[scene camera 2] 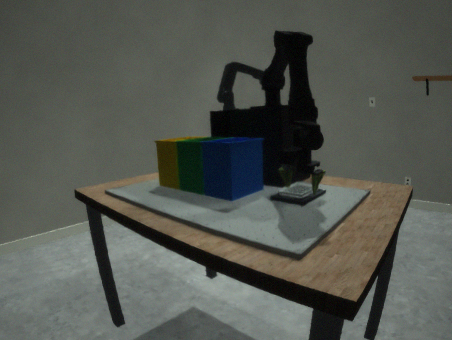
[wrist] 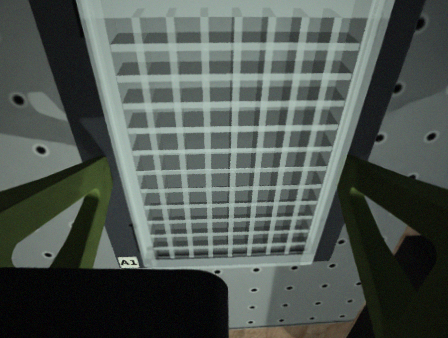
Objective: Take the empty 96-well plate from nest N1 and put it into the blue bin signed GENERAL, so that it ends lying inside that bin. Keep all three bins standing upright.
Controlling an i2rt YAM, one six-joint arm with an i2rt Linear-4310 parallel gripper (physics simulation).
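Places are measured from the arm's base along level axes (x ahead, y left, z up), in metres.
Pixels of known places: gripper, fingertip midpoint: [scene camera 2: 301,191] [wrist: 224,168]; arm's base, origin of the base link: [scene camera 2: 273,108].
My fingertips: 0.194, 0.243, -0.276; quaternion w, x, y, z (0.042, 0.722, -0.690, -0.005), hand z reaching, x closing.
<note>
For each thing: its top centre in the pictures, then the offset to it from my fingertips, as dx, dy, dz. Level surfaces: height alone.
- pale 96-well plate, middle of its top: [wrist: 233,171] [scene camera 2: 299,188] +0.008, -0.002, +0.012
- dark nest, middle of its top: [wrist: 231,152] [scene camera 2: 299,191] +0.008, -0.002, +0.001
- blue bin, middle of its top: [scene camera 2: 232,139] +0.090, -0.210, +0.166
- green bin, middle of its top: [scene camera 2: 205,139] +0.098, -0.341, +0.166
- yellow bin, middle of its top: [scene camera 2: 182,138] +0.106, -0.472, +0.166
- grey perforated board, its level: dz -0.014
- wooden table, its level: dz -0.027
The pale 96-well plate [scene camera 2: 296,190] [wrist: 220,160] lies flat in the dark nest [scene camera 2: 304,200] [wrist: 330,245], with its A1 label at the near left corner in the wrist view. My gripper [scene camera 2: 302,181] [wrist: 224,168] is open, its green fingers standing on either side of the plate's long edges. In the wrist view the fingertips are close to the plate's sides; whether they touch it I cannot tell. The blue bin [scene camera 2: 233,170] stands upright to the left of the nest in the scene view. Its sign and its inside do not show.
A green bin [scene camera 2: 191,166] and a yellow bin [scene camera 2: 168,164] stand upright in a row beside the blue one. The grey perforated board [scene camera 2: 240,227] [wrist: 272,300] lies on the wooden table [scene camera 2: 330,265]. A black block [scene camera 2: 280,125] and another dark arm [scene camera 2: 227,85] are behind the bins.
</note>
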